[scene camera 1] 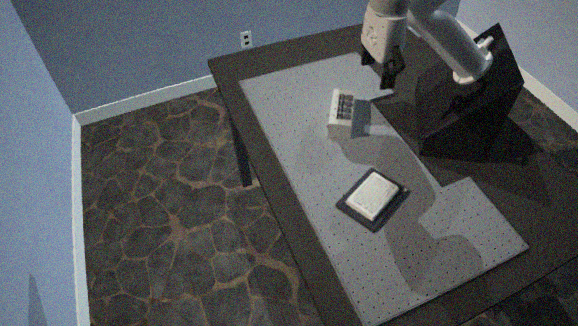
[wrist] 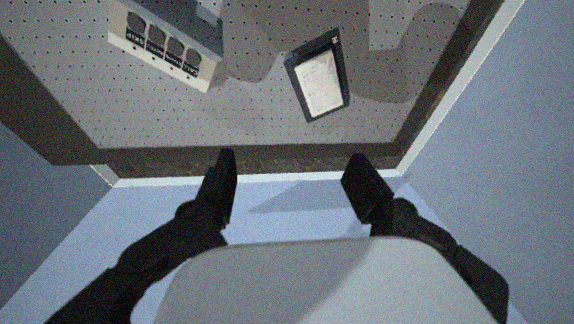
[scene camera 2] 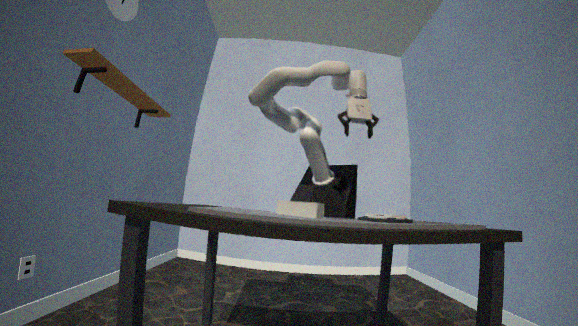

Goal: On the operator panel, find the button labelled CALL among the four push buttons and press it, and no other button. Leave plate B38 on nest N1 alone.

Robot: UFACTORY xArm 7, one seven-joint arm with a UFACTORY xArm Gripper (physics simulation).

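Frame: origin at the arm's base, x left, y ahead, z down, level; centimetres.
Where they show: gripper, between the fingertips: (scene camera 1: pixel 376 75) (wrist: pixel 293 165) (scene camera 2: pixel 358 136); arm's base, origin of its link: (scene camera 1: pixel 473 67) (scene camera 2: pixel 323 178).
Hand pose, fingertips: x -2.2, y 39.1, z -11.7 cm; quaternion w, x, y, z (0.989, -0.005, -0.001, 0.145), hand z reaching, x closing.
Each offset is from my fingertips to the top centre of the thing. Level surfaces: height alone.
The operator panel @(dx -18.9, dy -8.6, dz +26.4 cm) (scene camera 1: pixel 340 129) (scene camera 2: pixel 300 209) (wrist: pixel 200 82) is a pale box with a sloped face on the perforated board. In the wrist view its four round dark buttons stand in a row at upper left, each with a black label; the labels are too blurred to tell which is CALL. Plate B38 @(dx +9.8, dy +4.5, dz +29.3 cm) (scene camera 1: pixel 372 196) (wrist: pixel 320 82), a pale rectangle, lies on the dark nest N1 (scene camera 1: pixel 374 226) (wrist: pixel 317 45), apart from the panel. My gripper (scene camera 1: pixel 377 74) (scene camera 2: pixel 358 135) (wrist: pixel 293 165) is open and empty, high above the table, touching neither panel nor plate.
The perforated grey board @(dz +31.9 cm) (scene camera 1: pixel 305 165) lies on the dark table (scene camera 1: pixel 272 185) (scene camera 2: pixel 280 232). The black arm mount (scene camera 1: pixel 470 120) (scene camera 2: pixel 345 192) stands on the robot's side of the table. An orange wall shelf (scene camera 2: pixel 120 82) hangs at left in scene camera 2.
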